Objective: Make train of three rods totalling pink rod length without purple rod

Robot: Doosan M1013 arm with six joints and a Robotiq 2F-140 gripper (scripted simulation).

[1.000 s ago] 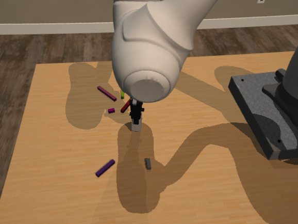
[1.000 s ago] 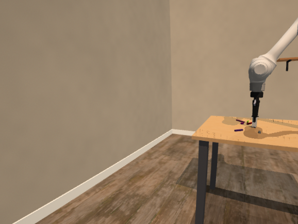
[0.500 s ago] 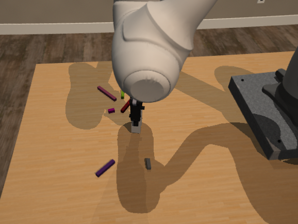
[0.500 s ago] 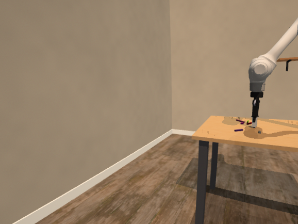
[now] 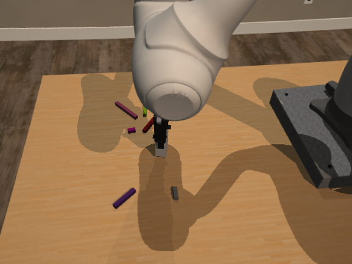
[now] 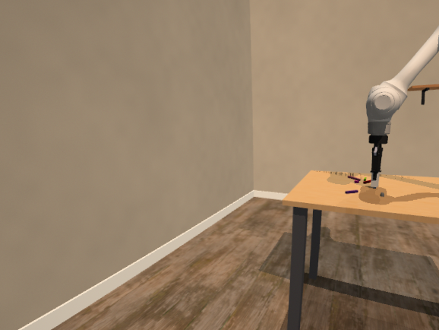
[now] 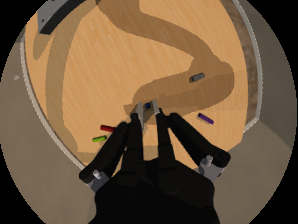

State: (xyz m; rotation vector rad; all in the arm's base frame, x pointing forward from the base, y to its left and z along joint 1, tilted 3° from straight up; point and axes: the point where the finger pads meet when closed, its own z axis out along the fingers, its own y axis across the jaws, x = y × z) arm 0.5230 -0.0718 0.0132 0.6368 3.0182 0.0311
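My gripper is now 40 mm above the blue rod. Also, from my hand: magenta rod: 60 mm ahead, 100 mm to the right, 40 mm below; then grey rod: 130 mm to the left, 40 mm below; then red rod: 110 mm to the right, 40 mm below.
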